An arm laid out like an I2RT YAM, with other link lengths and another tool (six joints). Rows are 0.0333 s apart.
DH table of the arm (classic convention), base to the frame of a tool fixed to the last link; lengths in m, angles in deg. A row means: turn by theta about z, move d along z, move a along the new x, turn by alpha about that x. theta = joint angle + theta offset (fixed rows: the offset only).
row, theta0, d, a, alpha
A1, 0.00, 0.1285, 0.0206, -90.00
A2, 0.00, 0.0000, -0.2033, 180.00
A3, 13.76, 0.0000, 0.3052, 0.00
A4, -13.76, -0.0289, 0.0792, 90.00
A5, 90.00, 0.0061, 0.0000, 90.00
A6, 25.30, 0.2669, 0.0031, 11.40
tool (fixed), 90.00, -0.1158, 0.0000, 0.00
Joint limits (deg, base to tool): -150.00..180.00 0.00..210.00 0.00..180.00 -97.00..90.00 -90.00..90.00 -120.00..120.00
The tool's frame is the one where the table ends.
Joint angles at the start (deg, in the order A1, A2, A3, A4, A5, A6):
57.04 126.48 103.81 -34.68 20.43 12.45
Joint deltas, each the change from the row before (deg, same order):
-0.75 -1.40 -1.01 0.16 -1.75 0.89
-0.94 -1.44 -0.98 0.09 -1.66 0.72
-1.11 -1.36 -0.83 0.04 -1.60 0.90
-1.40 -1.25 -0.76 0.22 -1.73 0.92
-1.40 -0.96 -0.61 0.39 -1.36 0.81
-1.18 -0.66 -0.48 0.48 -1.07 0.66
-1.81 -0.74 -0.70 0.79 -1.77 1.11
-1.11 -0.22 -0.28 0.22 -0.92 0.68
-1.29 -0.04 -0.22 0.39 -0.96 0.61
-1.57 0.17 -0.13 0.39 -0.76 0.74
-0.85 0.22 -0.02 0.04 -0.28 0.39
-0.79 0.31 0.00 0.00 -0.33 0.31
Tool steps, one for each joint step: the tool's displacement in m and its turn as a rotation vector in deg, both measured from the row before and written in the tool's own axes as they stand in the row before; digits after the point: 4 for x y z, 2 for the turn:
-0.0044 -0.0019 -0.0028 -0.89 0.59 1.88
-0.0057 -0.0033 -0.0026 -0.72 0.50 1.81
-0.0070 -0.0041 -0.0021 -0.54 0.40 2.09
-0.0086 -0.0052 -0.0008 -0.51 0.31 2.36
-0.0089 -0.0054 0.0005 -0.29 0.02 2.19
-0.0074 -0.0045 0.0012 -0.23 -0.08 1.81
-0.0100 -0.0069 0.0029 -0.33 0.06 2.81
-0.0053 -0.0052 0.0024 0.12 0.16 1.58
-0.0062 -0.0062 0.0037 0.16 0.08 1.65
-0.0078 -0.0086 0.0054 0.58 -0.10 1.91
-0.0036 -0.0056 0.0034 0.56 0.02 0.94
-0.0027 -0.0055 0.0036 0.55 0.15 0.81

